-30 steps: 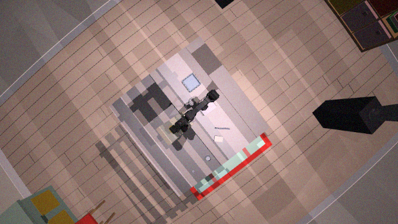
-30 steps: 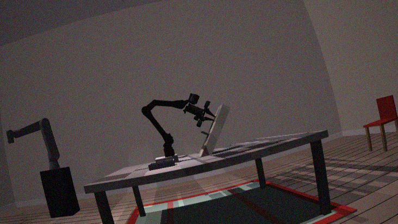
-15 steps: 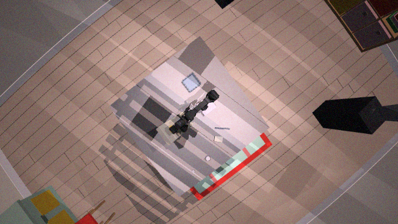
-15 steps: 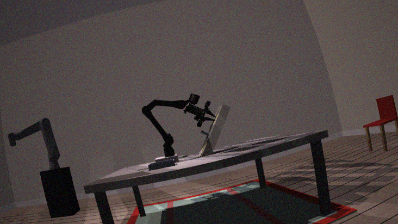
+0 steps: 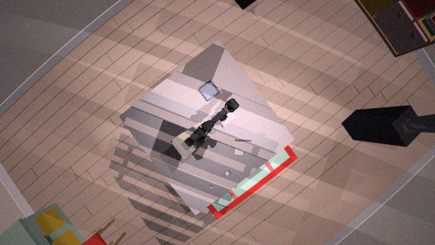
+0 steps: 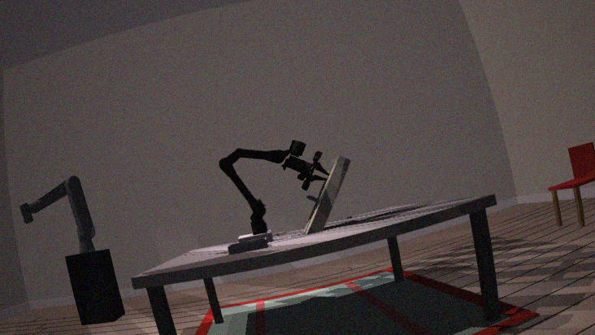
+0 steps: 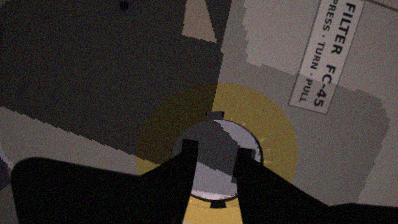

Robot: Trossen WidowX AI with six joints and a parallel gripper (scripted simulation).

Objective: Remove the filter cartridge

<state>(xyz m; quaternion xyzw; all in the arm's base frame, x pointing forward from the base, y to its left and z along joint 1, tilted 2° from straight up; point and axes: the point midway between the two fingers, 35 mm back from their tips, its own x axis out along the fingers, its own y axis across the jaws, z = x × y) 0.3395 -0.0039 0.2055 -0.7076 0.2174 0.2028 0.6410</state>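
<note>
Now: gripper tip 10 mm short of the round grey filter cartridge and 10 mm above it. Also, from my gripper tip: blue-grey square tray 430 mm behind, 270 mm to the right, 220 mm below; then beige service panel 40 mm behind, 80 mm below; then pale block 270 mm behind, 400 mm to the left, 220 mm below.
</note>
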